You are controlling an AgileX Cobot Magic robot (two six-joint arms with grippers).
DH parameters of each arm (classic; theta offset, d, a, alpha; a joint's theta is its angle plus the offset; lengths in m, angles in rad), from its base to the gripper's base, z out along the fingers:
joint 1: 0 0.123 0 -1.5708
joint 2: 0.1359 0 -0.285 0
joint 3: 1.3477 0 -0.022 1.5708
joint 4: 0 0.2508 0 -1.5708
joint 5: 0 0 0.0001 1.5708
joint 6: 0 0.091 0 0
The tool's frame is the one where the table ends.
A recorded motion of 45 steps. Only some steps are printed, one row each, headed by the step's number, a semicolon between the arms.
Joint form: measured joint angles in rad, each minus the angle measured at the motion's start. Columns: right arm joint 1, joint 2, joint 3, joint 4, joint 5, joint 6; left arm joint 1, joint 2, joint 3, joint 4, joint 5, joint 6.
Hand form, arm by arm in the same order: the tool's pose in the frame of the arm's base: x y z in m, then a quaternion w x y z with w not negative. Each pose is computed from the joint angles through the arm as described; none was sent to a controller.
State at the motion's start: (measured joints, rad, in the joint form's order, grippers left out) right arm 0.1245 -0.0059 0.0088 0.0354 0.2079 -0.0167; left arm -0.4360 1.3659 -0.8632 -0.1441 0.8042 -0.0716
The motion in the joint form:
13: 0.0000 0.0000 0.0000 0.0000 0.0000 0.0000; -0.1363 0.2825 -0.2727 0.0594 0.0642 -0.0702
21: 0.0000 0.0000 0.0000 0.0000 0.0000 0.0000; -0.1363 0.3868 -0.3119 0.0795 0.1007 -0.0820
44: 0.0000 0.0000 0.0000 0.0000 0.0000 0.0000; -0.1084 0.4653 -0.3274 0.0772 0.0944 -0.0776
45: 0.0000 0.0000 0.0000 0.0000 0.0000 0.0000; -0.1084 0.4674 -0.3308 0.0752 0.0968 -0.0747
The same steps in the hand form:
13: 0.0552 0.0076 0.1917 0.66025 -0.04232 0.74819 0.04984; 0.2682 -0.1798 0.2308 0.11677 0.18925 0.97153 -0.08176
21: 0.0552 0.0076 0.1917 0.66025 -0.04232 0.74819 0.04984; 0.2804 -0.1861 0.2055 0.07228 0.18965 0.97756 -0.05638
44: 0.0552 0.0076 0.1917 0.66025 -0.04232 0.74819 0.04984; 0.2933 -0.1831 0.1826 0.04650 0.17700 0.98204 -0.04590
45: 0.0552 0.0076 0.1917 0.66025 -0.04232 0.74819 0.04984; 0.2937 -0.1836 0.1826 0.04576 0.17791 0.98188 -0.04645

